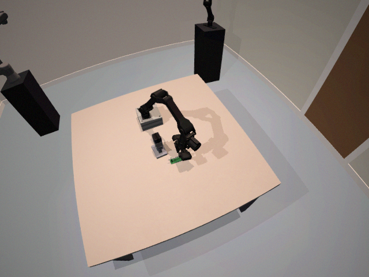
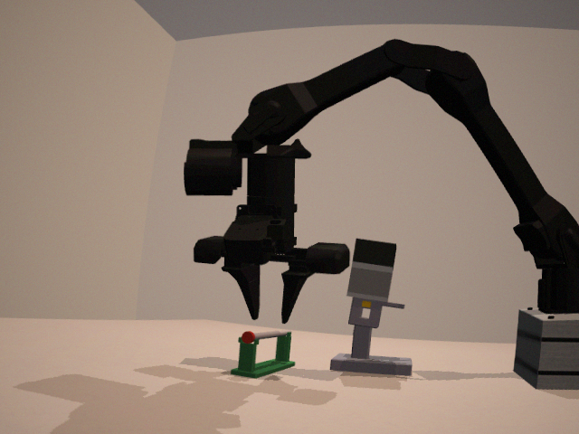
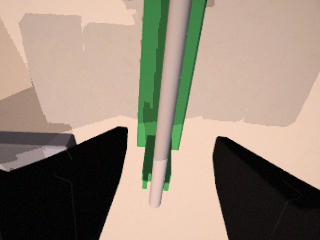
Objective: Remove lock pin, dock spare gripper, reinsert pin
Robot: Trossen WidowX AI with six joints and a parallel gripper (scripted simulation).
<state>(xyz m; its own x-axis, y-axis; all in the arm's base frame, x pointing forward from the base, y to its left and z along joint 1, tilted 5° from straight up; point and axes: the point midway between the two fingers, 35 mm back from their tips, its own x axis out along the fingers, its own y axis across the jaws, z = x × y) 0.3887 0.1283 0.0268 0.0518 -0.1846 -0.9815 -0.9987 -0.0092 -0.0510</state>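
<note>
Right now the cradle is 40 mm below my gripper tip and 10 mm to the left of it. The rest, counted from my gripper tip: spare gripper: 110 mm behind, 100 mm to the right, 60 mm above; socket: 110 mm behind, 100 mm to the right, 10 mm below.
</note>
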